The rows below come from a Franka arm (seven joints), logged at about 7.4 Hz.
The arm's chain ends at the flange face. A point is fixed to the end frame.
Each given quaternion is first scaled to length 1.
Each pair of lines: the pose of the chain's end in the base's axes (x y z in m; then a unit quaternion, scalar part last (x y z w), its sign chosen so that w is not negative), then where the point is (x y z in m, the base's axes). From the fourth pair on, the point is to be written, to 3 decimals.
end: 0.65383 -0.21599 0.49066 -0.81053 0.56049 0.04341 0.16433
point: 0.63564 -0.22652 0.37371
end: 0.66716 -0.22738 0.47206 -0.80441 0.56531 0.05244 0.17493
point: 0.64829 -0.23430 0.35495
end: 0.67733 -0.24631 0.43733 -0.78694 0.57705 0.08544 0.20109
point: 0.65496 -0.24275 0.32069
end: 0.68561 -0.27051 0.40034 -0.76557 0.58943 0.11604 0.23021
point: 0.661 -0.256 0.285
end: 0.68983 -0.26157 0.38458 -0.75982 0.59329 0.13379 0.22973
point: 0.662 -0.244 0.270
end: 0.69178 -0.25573 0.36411 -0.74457 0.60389 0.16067 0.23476
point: 0.659 -0.233 0.252
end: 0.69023 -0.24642 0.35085 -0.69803 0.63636 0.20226 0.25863
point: 0.653 -0.210 0.244
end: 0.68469 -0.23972 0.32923 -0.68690 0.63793 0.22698 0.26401
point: 0.645 -0.198 0.225
